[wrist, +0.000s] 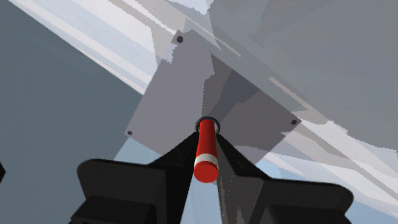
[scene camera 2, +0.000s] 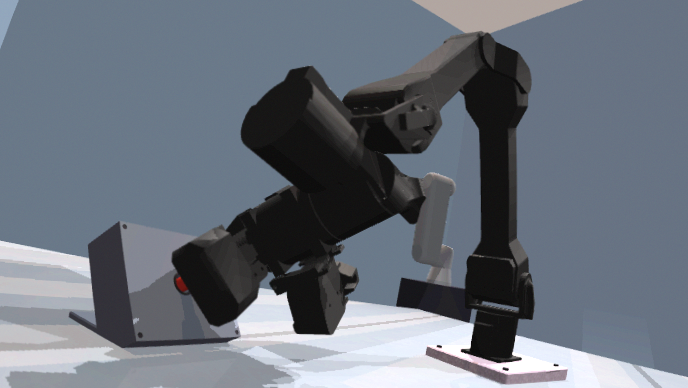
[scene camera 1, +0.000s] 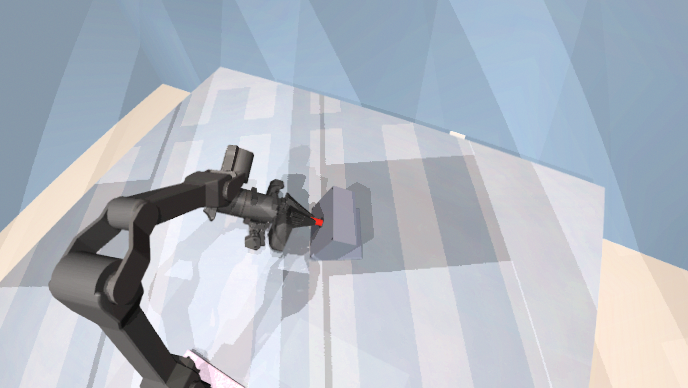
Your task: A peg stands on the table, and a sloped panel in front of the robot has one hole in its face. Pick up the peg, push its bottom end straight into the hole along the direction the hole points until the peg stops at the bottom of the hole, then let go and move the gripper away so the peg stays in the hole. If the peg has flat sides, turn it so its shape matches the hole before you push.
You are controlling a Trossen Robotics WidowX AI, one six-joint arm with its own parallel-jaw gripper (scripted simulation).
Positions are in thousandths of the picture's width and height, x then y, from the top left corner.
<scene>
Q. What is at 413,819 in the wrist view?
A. My gripper.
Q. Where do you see a round red peg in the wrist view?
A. At 519,761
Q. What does my gripper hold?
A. A round red peg.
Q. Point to a grey sloped panel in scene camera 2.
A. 193,713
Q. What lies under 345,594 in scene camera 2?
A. My gripper.
</scene>
